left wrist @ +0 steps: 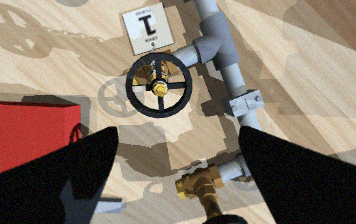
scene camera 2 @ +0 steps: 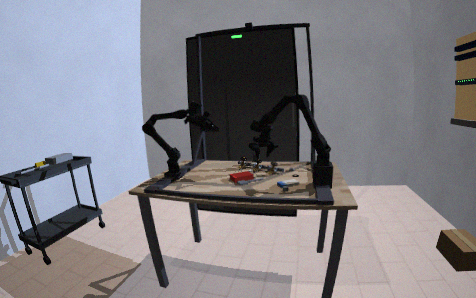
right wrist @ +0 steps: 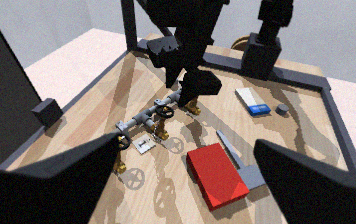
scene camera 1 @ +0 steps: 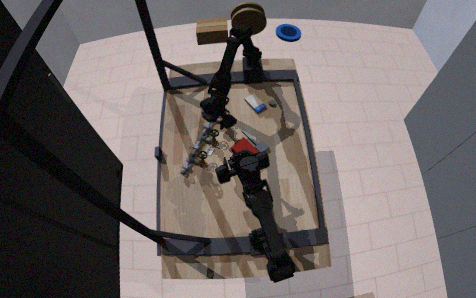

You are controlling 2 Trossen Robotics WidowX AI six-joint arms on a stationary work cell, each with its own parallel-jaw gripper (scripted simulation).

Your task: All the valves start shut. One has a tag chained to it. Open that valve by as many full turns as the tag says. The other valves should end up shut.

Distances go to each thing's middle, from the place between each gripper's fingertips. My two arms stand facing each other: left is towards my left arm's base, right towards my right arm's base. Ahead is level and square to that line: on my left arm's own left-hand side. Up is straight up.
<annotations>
Now: left hand 4 cm past the white tag (left wrist: 143, 30), 8 cm to the left of it and 13 cm above it. The rest, counted from my left hand: grey tool (right wrist: 251, 175) 18 cm ahead, 5 cm to the right, 13 cm below; red block (right wrist: 220, 184) 13 cm ahead, 11 cm to the right, 12 cm below.
Now: the red block 29 cm below my right hand (scene camera 1: 235, 154), 17 cm to the left of it and 3 cm ahead of it. Also, from my right hand: grey tool 30 cm below, 23 cm to the left, 8 cm ahead; then white tag 30 cm below, 20 cm to the left, 14 cm behind.
</annotations>
